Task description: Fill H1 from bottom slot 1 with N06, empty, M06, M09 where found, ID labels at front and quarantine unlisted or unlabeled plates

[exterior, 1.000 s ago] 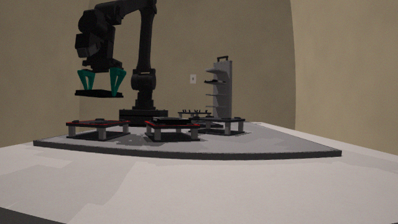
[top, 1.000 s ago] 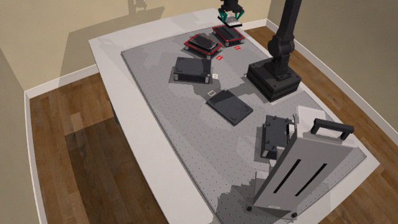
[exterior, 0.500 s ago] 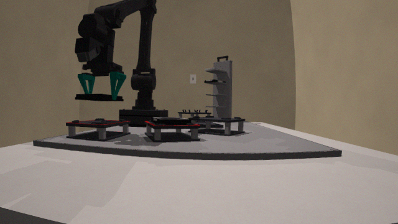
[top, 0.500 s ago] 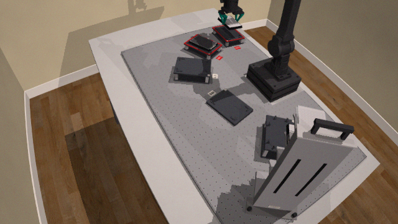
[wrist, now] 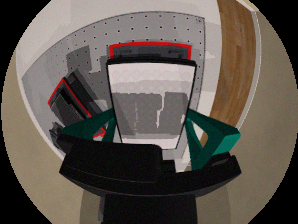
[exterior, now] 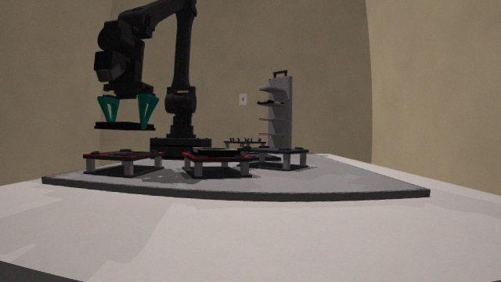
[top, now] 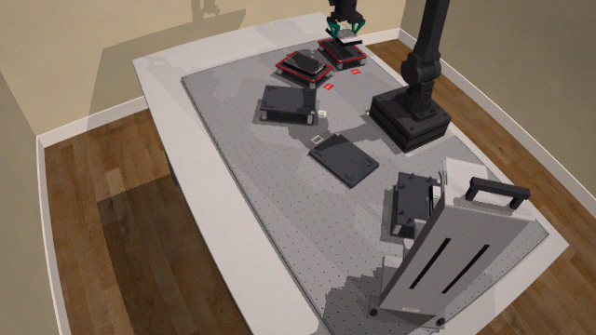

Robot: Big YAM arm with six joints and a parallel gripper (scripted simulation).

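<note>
My gripper is now 7 cm above the red-rimmed quarantine nest. From my hand the other things lie so: white plate: 35 cm ahead, 83 cm to the left, 24 cm above; H1 deck label: 24 cm ahead, 86 cm to the left, 10 cm below; plate hotel H1: 40 cm ahead, 89 cm to the left, 10 cm above.
</note>
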